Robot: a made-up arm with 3 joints. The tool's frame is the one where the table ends. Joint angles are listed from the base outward.
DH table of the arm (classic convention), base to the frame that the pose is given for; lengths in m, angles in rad. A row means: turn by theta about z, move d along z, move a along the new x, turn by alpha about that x. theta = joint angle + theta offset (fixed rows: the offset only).
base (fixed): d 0.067  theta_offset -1.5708  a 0  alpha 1.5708
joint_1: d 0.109  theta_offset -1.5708  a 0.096  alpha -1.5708
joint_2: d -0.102  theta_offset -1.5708  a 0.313  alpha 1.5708
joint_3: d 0  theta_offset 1.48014  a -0.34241  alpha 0
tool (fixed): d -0.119  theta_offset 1.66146  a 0  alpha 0
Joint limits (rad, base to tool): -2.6..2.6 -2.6..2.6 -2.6..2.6
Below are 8 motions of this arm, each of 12 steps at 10 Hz.
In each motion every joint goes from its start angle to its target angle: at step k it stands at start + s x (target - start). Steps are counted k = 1, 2, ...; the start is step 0. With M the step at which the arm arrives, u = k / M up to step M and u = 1 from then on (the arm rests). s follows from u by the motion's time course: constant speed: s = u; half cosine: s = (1 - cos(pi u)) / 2; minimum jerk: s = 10 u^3 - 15 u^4 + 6 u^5.
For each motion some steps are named. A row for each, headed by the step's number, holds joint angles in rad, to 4 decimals.
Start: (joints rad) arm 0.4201 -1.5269 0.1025
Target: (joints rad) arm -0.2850 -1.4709 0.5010
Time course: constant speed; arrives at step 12
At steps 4, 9, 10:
4: 0.1851 -1.5082 0.2353
9: -0.1087 -1.4849 0.4014
10: -0.1675 -1.4802 0.4346

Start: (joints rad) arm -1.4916 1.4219 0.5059
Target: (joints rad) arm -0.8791 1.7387 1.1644
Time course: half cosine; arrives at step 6
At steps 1, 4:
1: -1.4506 1.4431 0.5500
4: -1.0322 1.6595 0.9998

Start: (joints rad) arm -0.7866 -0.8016 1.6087
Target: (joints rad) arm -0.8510 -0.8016 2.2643
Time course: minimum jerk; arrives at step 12
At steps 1, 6, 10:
1: -0.7869 -0.8016 1.6120
6: -0.8188 -0.8016 1.9365
10: -0.8487 -0.8016 2.2410

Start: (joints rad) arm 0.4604 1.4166 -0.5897
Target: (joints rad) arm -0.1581 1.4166 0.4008
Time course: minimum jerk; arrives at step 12
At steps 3, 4, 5, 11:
3: 0.3964 1.4166 -0.4872
4: 0.3306 1.4166 -0.3818
5: 0.2460 1.4166 -0.2464
11: -0.1550 1.4166 0.3958

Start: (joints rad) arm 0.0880 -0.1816 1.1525
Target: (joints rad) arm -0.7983 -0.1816 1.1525
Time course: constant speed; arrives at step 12
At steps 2, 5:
2: -0.0597 -0.1816 1.1525
5: -0.2813 -0.1816 1.1525

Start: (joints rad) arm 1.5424 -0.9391 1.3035
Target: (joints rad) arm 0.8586 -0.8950 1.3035
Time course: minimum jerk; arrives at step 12
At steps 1, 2, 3, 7, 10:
1: 1.5389 -0.9389 1.3035
2: 1.5181 -0.9375 1.3035
3: 1.4716 -0.9345 1.3035
7: 1.0956 -0.9103 1.3035
10: 0.8829 -0.8966 1.3035

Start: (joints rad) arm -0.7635 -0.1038 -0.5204
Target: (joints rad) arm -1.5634 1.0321 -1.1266
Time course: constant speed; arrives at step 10
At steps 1, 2, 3, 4, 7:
1: -0.8435 0.0098 -0.5810
2: -0.9235 0.1234 -0.6416
3: -1.0035 0.2370 -0.7023
4: -1.0835 0.3506 -0.7629
7: -1.3234 0.6913 -0.9447

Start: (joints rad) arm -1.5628 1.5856 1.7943
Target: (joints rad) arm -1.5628 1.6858 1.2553
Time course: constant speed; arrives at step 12
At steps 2, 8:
2: -1.5628 1.6023 1.7045
8: -1.5628 1.6524 1.4350

